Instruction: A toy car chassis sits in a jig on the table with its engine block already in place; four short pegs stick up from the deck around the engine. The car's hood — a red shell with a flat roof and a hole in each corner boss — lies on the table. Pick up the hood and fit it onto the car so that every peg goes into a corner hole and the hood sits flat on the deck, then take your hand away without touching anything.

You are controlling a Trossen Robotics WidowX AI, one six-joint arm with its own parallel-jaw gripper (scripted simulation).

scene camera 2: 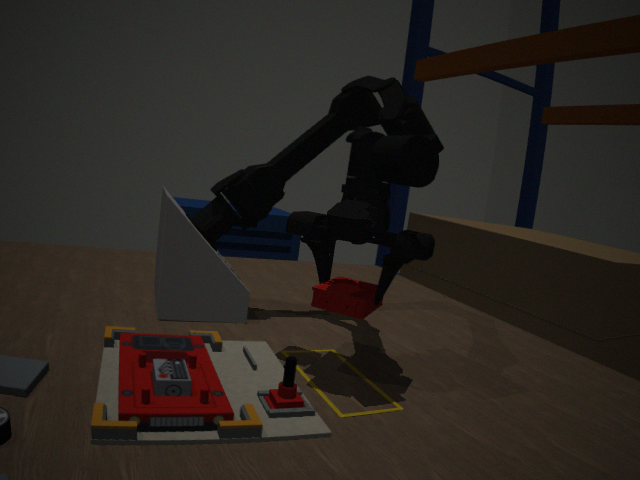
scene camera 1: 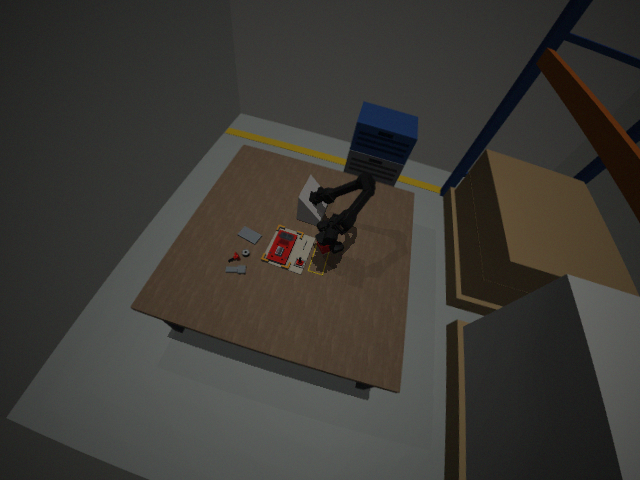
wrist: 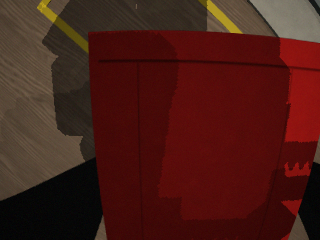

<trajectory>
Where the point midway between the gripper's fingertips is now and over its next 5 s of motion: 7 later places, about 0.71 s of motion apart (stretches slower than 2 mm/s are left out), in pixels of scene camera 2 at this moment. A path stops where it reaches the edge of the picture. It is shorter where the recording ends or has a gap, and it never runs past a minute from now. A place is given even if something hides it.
The gripper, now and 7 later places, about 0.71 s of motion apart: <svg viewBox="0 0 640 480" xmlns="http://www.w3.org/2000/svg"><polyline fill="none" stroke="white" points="349,298 330,299 274,304 190,309 173,351 171,360 170,369 172,339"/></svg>
</trajectory>
